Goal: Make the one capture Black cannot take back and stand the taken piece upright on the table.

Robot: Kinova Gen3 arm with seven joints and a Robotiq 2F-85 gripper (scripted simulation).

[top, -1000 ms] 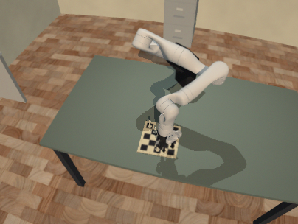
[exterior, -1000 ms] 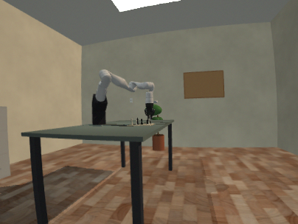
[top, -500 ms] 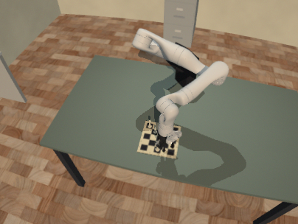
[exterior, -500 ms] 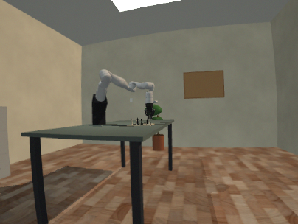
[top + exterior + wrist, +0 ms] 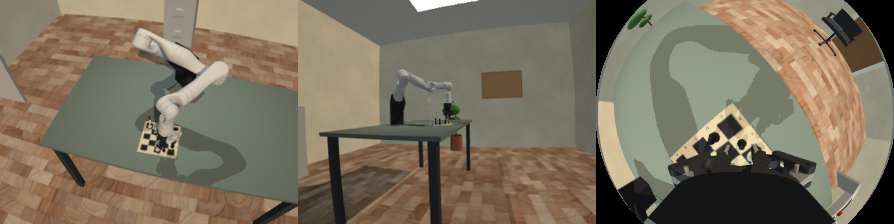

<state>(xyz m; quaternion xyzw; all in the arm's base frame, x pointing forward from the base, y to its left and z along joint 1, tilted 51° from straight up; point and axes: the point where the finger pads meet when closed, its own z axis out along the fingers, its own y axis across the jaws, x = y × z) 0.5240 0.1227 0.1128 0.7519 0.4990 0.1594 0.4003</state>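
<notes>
Right now the black piece is 4 cm below my hand. Also, from my hand: white chess piece 14 cm behind, 11 cm to the right, 3 cm below; then chessboard 7 cm behind, 6 cm below, 4 cm to the right; then white piece 4 cm to the right, 3 cm below.
</notes>
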